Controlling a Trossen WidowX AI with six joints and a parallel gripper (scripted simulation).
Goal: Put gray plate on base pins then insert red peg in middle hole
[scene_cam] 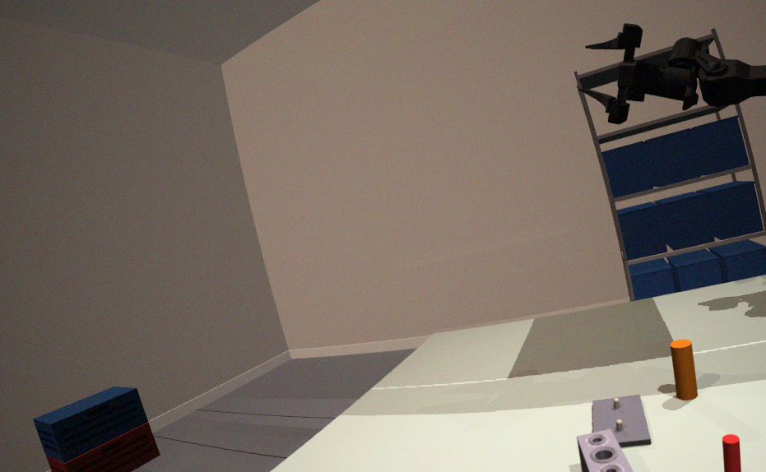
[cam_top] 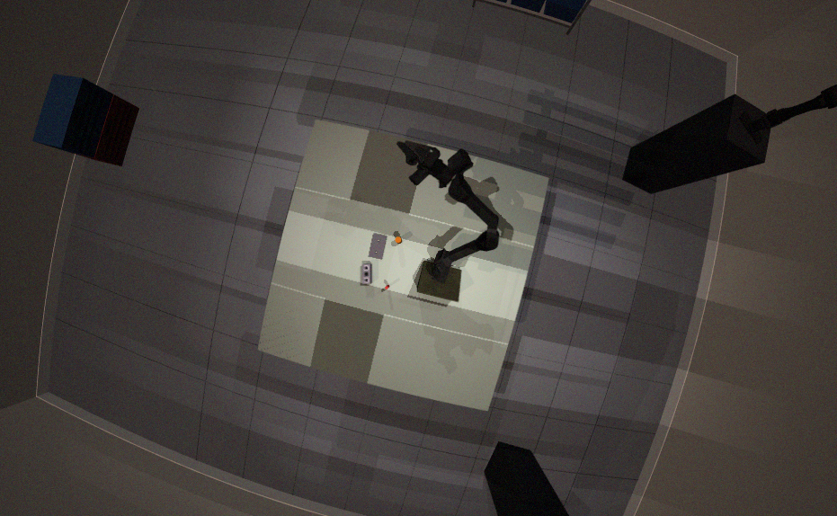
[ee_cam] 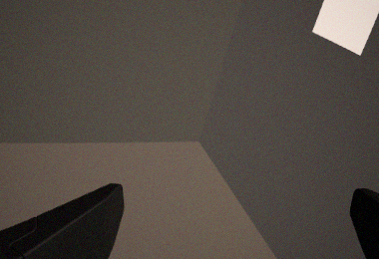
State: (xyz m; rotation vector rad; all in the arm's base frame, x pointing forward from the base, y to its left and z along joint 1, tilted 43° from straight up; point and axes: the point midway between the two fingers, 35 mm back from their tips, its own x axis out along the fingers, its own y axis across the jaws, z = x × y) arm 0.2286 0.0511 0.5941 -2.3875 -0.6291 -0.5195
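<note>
Right now my gripper tip is 3 cm short of the gray plate, 48 cm to the right of it and 51 cm above it. The rest, counted from my gripper tip: red peg 9 cm behind, 51 cm to the left, 51 cm below; orange cylinder 6 cm behind, 27 cm to the left, 51 cm below; dark base 3 cm ahead, 34 cm to the left, 54 cm below.
</note>
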